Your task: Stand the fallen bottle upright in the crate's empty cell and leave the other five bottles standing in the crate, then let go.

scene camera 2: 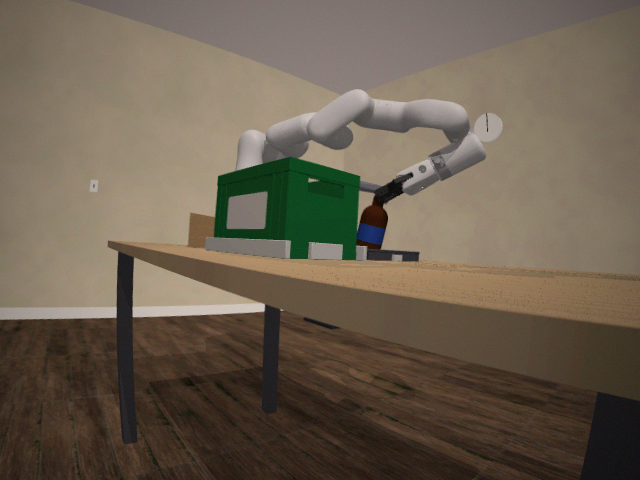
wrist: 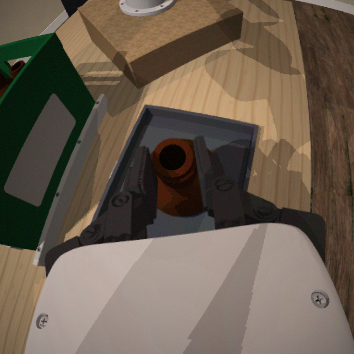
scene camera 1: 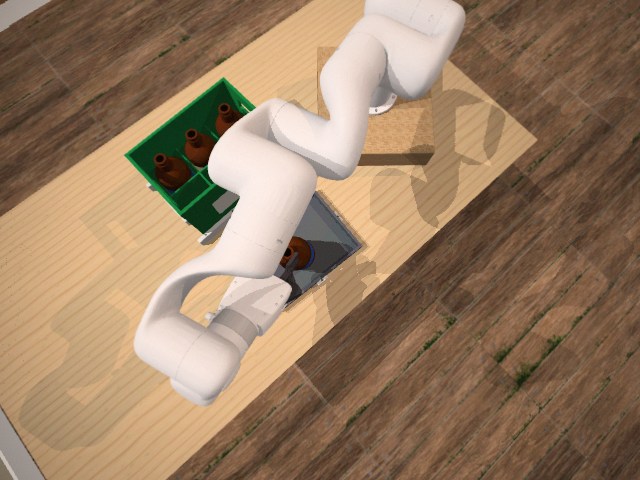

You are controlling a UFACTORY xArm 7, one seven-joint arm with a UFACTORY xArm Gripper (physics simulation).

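Places are measured from the arm's base along level axes (x ahead, y left, z up), in centimetres.
Where they show: gripper, fingertip midpoint: (scene camera 2: pixel 378 197) (wrist: pixel 173 158) (scene camera 1: pixel 288 251); arm's base at its link origin: (wrist: pixel 146 1).
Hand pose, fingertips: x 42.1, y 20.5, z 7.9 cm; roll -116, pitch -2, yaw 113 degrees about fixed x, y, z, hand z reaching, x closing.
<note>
Each offset is from my fingertips to the centre of the thing.
The brown bottle with a blue label @[dx -1.2, dy -0.3, dz -6.6 cm] (scene camera 1: pixel 303 252) (scene camera 2: pixel 372 219) (wrist: pixel 181 199) is nearly upright, leaning slightly, over the grey tray @[dx -3.3, dy -2.7, dz -15.4 cm] (scene camera 1: pixel 323 219) (scene camera 2: pixel 405 255) (wrist: pixel 200 116). My gripper (scene camera 1: pixel 290 260) (scene camera 2: pixel 380 195) (wrist: pixel 173 158) is shut on its neck, coming in at a slant. The tray rim hides part of the bottle's base in scene camera 2, so contact with the tray floor is unclear. The green crate @[dx -0.7, dy -29.8, dz -7.9 cm] (scene camera 1: pixel 199 215) (scene camera 2: pixel 321 219) (wrist: pixel 55 65) stands beside the tray. Three brown bottles @[dx +8.5, dy -33.2, dz -8.1 cm] (scene camera 1: pixel 172 173) @[dx +0.0, dy -33.8, dz -8.1 cm] (scene camera 1: pixel 199 148) @[dx -9.3, dy -34.5, dz -8.1 cm] (scene camera 1: pixel 226 121) stand in it; a front corner cell looks empty. My arm hides its other cells.
Pale strips (scene camera 2: pixel 248 246) (wrist: pixel 75 185) run along the crate's foot. The wooden block (scene camera 1: pixel 398 131) (scene camera 2: pixel 201 229) (wrist: pixel 180 52) under the arm's base stands behind the tray. The crate walls rise much higher than the low tray rim. The arm passes over part of the crate.
</note>
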